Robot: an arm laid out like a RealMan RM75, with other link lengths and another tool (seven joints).
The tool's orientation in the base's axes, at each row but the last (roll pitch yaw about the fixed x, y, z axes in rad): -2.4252, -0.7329, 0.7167; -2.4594, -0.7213, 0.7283; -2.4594, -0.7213, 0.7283; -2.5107, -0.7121, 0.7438; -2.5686, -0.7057, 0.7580; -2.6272, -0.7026, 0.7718; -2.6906, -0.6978, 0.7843; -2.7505, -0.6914, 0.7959
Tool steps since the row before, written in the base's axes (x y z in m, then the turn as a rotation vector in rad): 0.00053, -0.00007, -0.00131, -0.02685, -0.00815, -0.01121; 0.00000, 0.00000, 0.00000, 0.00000, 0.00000, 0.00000; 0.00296, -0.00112, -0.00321, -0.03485, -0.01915, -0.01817; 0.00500, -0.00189, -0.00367, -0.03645, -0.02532, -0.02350; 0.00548, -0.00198, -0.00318, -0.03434, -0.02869, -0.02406; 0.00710, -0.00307, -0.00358, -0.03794, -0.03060, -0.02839; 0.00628, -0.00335, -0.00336, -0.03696, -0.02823, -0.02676; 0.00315, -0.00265, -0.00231, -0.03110, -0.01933, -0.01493
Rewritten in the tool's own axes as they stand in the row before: -0.00061, 0.00110, 0.00065, -0.02653, -0.01444, 0.00091; 0.00000, 0.00000, 0.00000, 0.00000, 0.00000, 0.00000; -0.00102, 0.00431, 0.00085, -0.04110, -0.01444, -0.00366; -0.00058, 0.00642, 0.00069, -0.04864, -0.01134, -0.00527; -0.00007, 0.00661, 0.00064, -0.04960, -0.00811, -0.00745; -0.00006, 0.00851, 0.00052, -0.05538, -0.00871, -0.00621; -0.00057, 0.00783, 0.00055, -0.05252, -0.00948, -0.00554; -0.00123, 0.00455, 0.00026, -0.03692, -0.01230, -0.00702
